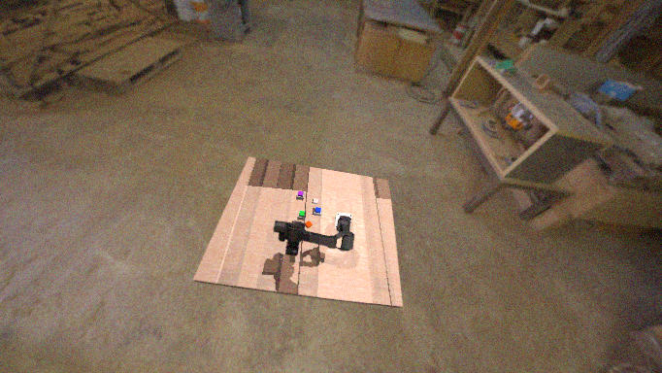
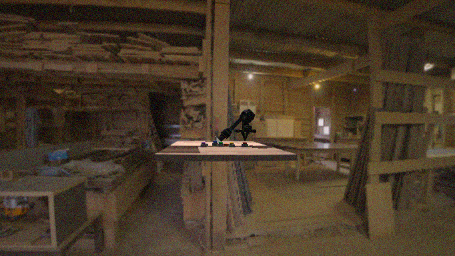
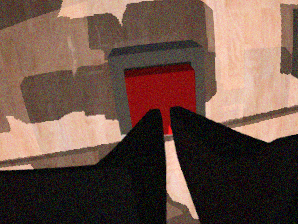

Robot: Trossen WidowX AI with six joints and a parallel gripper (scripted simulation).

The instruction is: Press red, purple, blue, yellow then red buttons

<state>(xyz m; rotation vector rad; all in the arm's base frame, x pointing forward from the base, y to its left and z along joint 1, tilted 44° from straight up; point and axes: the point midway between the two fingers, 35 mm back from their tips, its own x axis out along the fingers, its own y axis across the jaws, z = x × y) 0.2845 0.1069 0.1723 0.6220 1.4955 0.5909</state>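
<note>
The red button lies 2 cm below my gripper tip. From my gripper tip the other things lie so: yellow button 1 cm ahead, 12 cm to the right, 2 cm below; then green button 1 cm behind, 21 cm to the right, 2 cm below; then small orange piece 6 cm behind, 16 cm to the right, 4 cm below.
</note>
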